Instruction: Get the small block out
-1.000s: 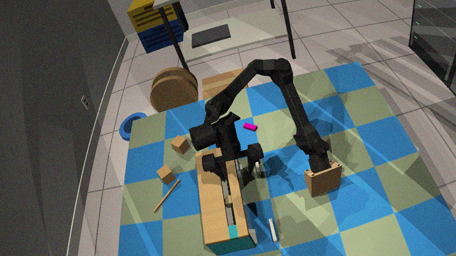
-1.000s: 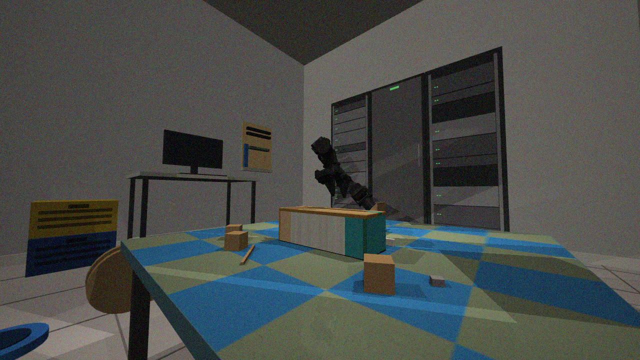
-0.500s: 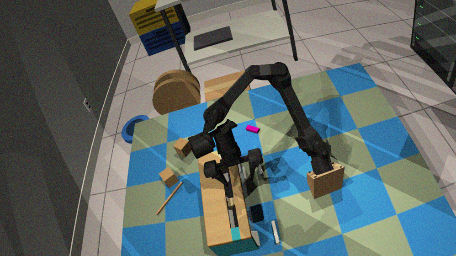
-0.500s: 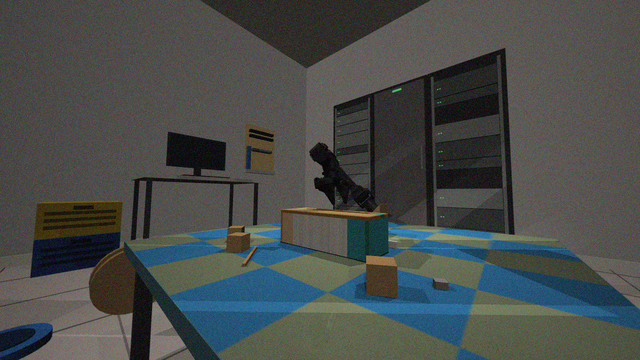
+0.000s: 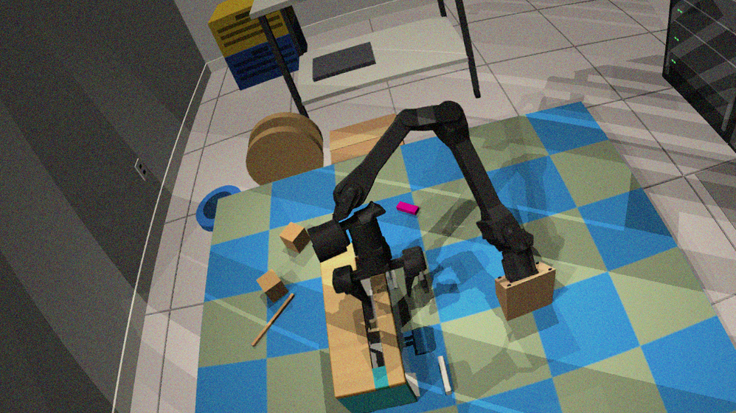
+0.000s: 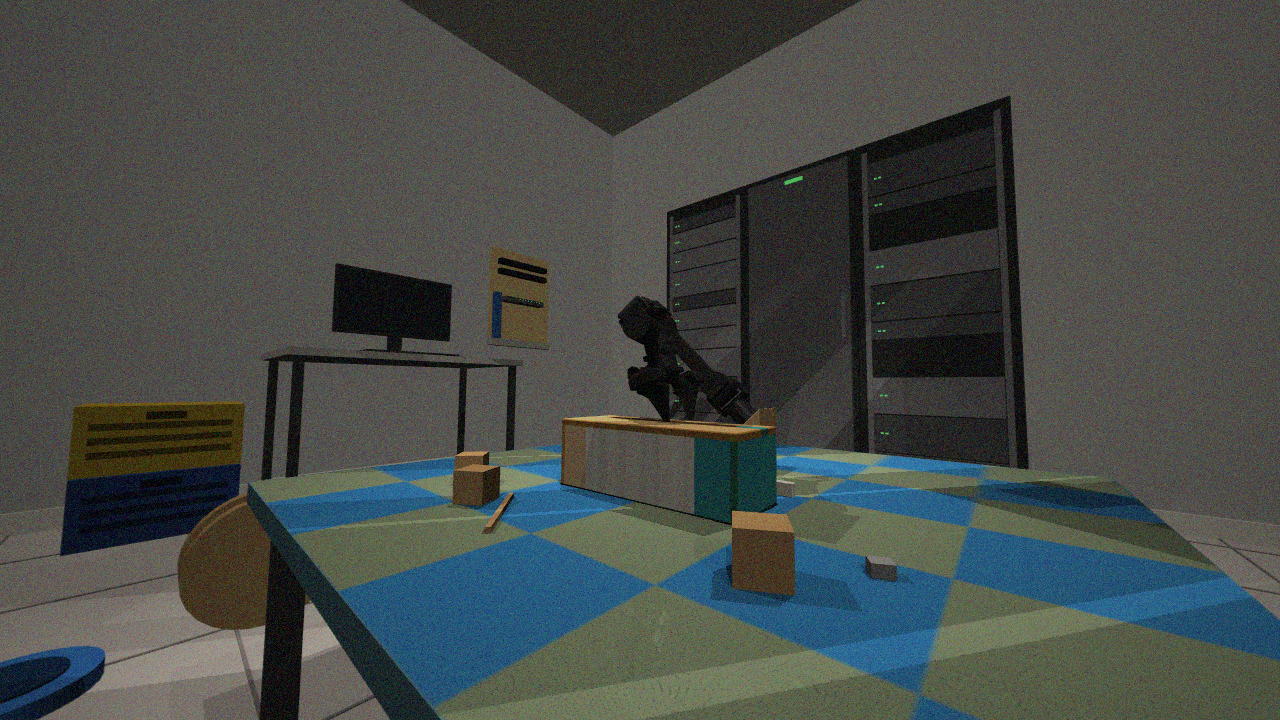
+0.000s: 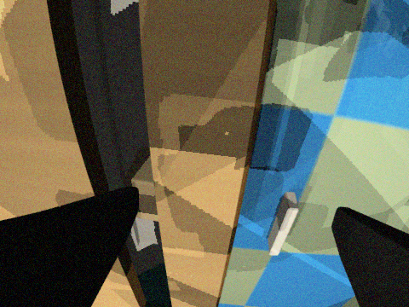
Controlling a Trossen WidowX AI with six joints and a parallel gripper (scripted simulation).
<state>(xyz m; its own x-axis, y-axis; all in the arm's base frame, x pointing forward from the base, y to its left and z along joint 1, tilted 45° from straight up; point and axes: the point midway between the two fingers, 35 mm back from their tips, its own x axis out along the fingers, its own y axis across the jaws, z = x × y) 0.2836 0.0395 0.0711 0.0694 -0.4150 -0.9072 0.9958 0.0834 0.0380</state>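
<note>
The tan block lies 40 mm below my gripper tip, 40 mm ahead of it and 30 mm to the left of it. Also, from my gripper tip: magenta piece (360 mm to the right, 120 mm below, 70 mm behind); long tan box (70 mm below, 30 mm ahead); thin stick (330 mm ahead, 120 mm below, 100 mm to the right).
</note>
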